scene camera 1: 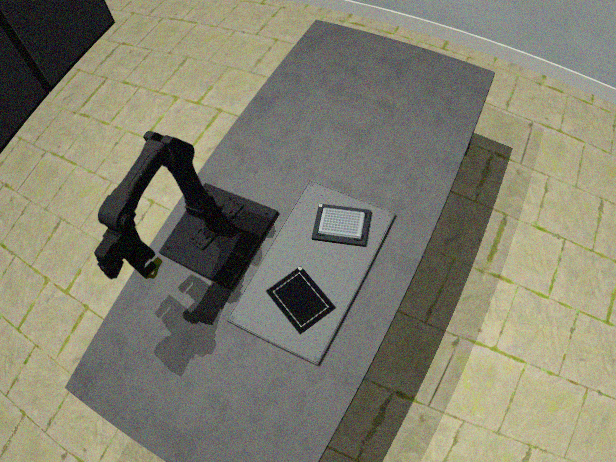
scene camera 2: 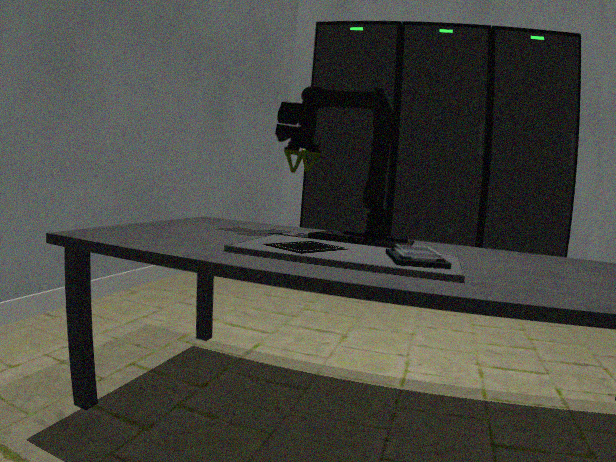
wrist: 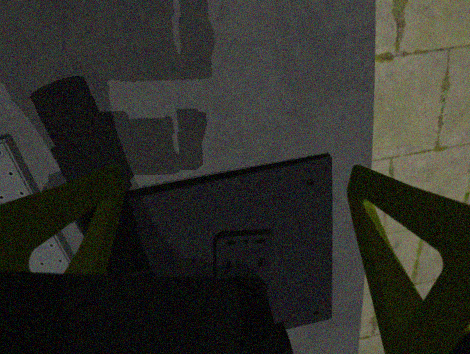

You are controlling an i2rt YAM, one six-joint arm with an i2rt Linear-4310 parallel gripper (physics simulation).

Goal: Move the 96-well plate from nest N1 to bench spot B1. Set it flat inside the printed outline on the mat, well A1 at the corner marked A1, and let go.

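Where they show: gripper, fingertip midpoint: [scene camera 1: 143, 266] [scene camera 2: 300, 172] [wrist: 235, 177]; arm's base, link origin: [scene camera 1: 216, 223] [scene camera 2: 375, 238] [wrist: 241, 288].
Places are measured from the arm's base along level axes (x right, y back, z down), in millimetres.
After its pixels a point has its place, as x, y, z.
Observation:
The white 96-well plate [scene camera 1: 342, 222] @[-224, -334, -24] [scene camera 2: 419, 252] @[-240, -374, -26] sits flat in the dark nest N1 [scene camera 1: 366, 231] @[-247, -406, -12] [scene camera 2: 440, 263] @[-292, -386, -11] on the grey board. A small white mark shows at one corner of the nest. Bench spot B1 is a black mat [scene camera 1: 301, 300] @[37, -385, -3] [scene camera 2: 306, 246] @[35, -384, -3] with a printed white outline and a white mark at one corner; it lies bare on the same board. My gripper [scene camera 2: 301, 170] @[274, -32, -189] [wrist: 235, 177] @[274, -32, -189] is open and empty, high above the table on the robot base's side, away from both plate and mat. In scene camera 1 its fingers [scene camera 1: 155, 268] @[274, -32, -189] are partly hidden.
The grey board [scene camera 1: 260, 305] @[121, -299, -1] [scene camera 2: 350, 260] @[-116, -463, -1] [wrist: 50, 255] @[65, -238, -1] carries nest and mat. The dark robot base plate [scene camera 1: 182, 250] @[139, 25, 0] [wrist: 300, 210] @[124, 66, 2] is bolted beside it. The table [scene camera 1: 380, 115] @[-667, -171, 12] [scene camera 2: 150, 240] @[364, -589, 12] has its edge near my fingers in the wrist view. Dark cabinets [scene camera 2: 440, 150] stand behind.

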